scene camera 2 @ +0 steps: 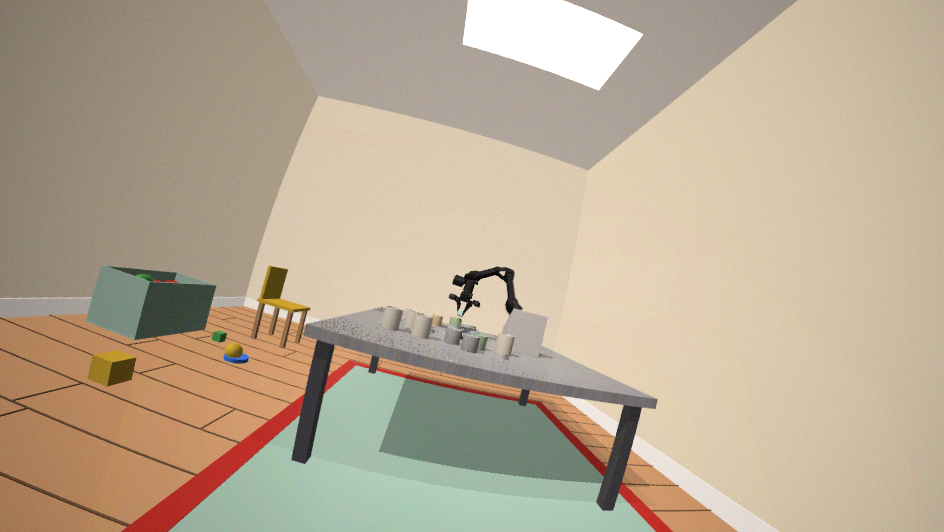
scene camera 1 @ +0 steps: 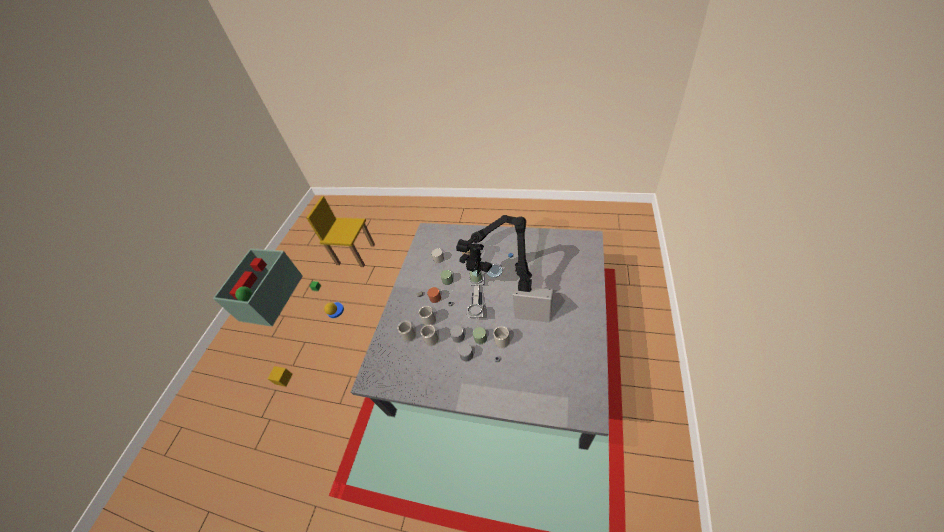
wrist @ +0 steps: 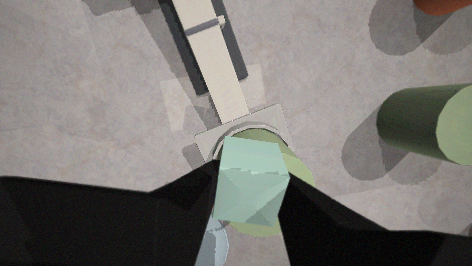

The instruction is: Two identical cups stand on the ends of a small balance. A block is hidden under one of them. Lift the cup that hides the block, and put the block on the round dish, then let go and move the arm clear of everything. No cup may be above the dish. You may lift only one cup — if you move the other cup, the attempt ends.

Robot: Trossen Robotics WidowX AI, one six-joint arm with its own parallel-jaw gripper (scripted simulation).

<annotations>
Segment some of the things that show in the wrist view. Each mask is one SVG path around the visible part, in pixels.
The gripper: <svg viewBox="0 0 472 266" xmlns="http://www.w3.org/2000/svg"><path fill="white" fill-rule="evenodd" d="M288 172L290 179L277 216L291 266L472 266L472 237L428 230L389 231ZM220 160L213 159L184 176L149 192L20 176L0 176L0 266L195 266L215 201Z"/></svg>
A pale mint block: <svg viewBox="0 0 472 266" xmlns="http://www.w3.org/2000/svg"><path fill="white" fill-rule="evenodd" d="M224 136L212 218L274 227L290 179L278 143Z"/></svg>
</annotations>
